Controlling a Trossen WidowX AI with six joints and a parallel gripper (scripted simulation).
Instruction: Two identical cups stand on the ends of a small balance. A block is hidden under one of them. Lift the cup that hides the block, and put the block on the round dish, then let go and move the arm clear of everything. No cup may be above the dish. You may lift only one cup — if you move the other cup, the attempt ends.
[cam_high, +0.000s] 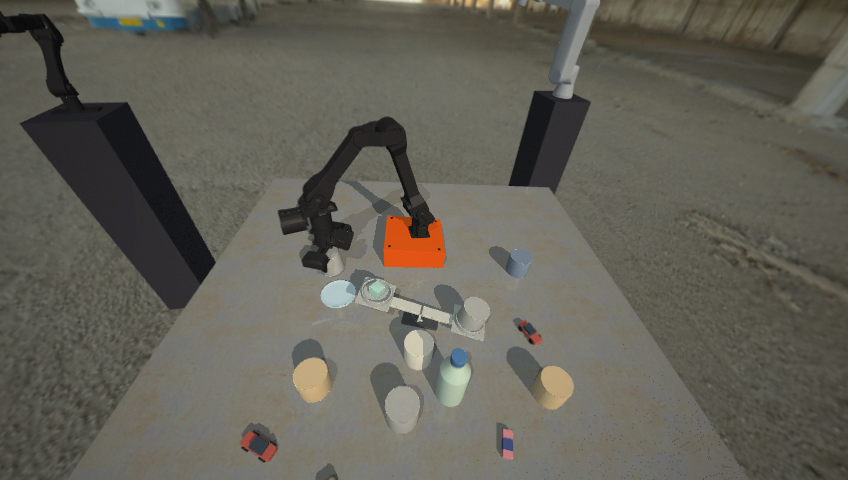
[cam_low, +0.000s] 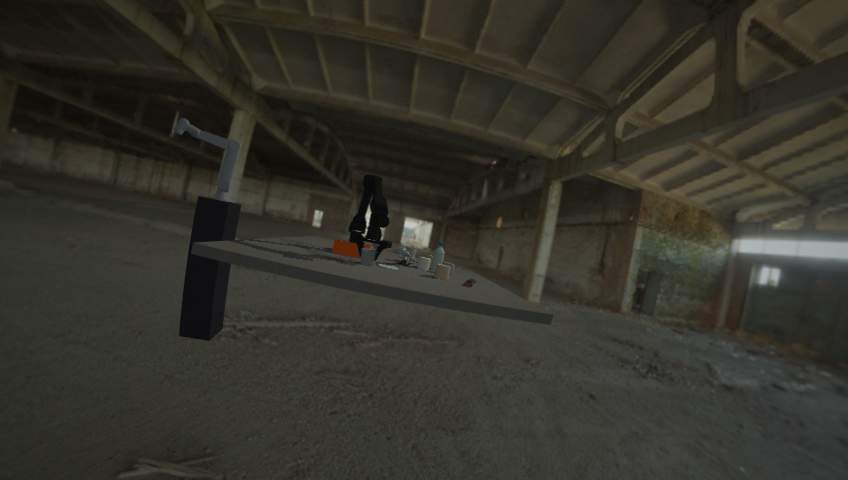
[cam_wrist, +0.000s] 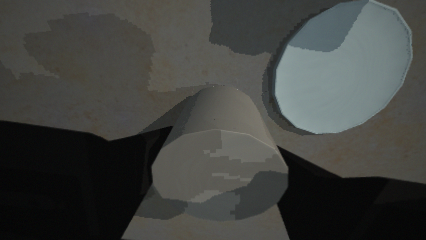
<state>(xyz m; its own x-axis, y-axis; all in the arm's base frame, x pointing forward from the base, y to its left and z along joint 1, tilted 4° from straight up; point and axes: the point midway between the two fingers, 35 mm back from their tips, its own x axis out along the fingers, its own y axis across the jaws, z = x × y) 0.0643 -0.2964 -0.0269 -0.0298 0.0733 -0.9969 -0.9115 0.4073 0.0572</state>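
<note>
The pale green block is 18 cm ahead of my gripper tip, 13 cm to the left of it and 6 cm above it. Also, from my gripper tip: small balance 24 cm to the left, 24 cm ahead; then pale blue round dish 11 cm ahead, 2 cm to the left, 2 cm below; then cream cylinder 33 cm ahead, 20 cm to the left, 1 cm above.
</note>
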